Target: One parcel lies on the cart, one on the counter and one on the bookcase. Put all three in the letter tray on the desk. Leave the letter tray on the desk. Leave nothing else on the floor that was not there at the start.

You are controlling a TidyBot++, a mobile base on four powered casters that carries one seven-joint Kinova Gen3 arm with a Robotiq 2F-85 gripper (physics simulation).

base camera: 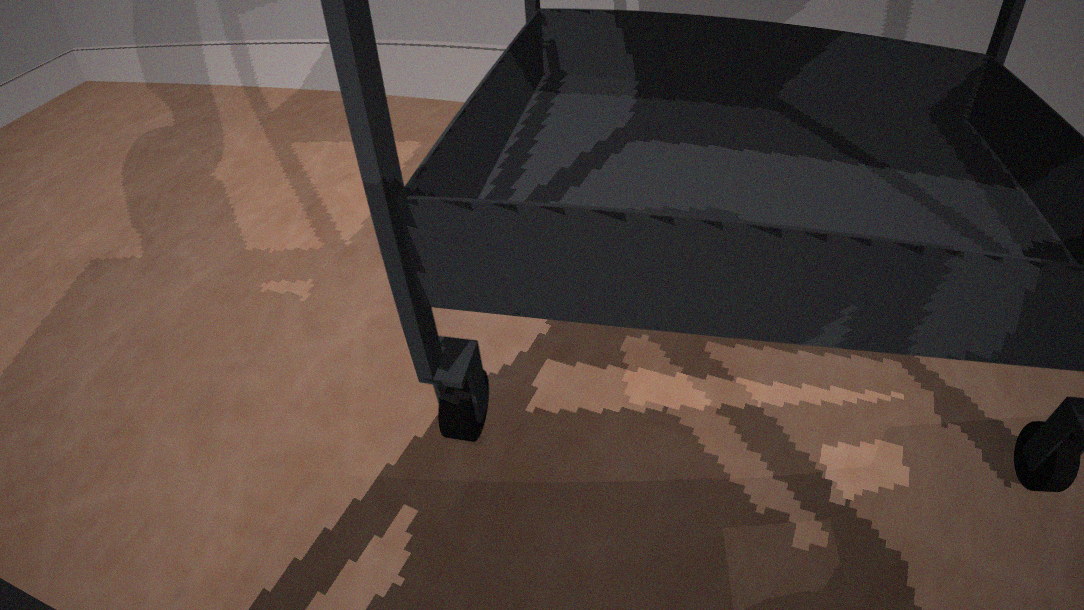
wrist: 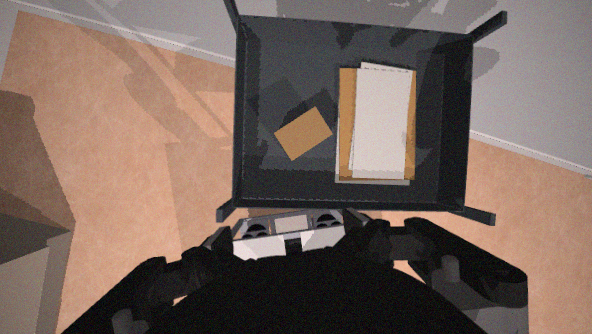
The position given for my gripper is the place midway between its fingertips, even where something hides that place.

I see my gripper (wrist: 288, 229) and a cart (base camera: 727, 177).
The cart shows as well in the wrist view (wrist: 284, 67).
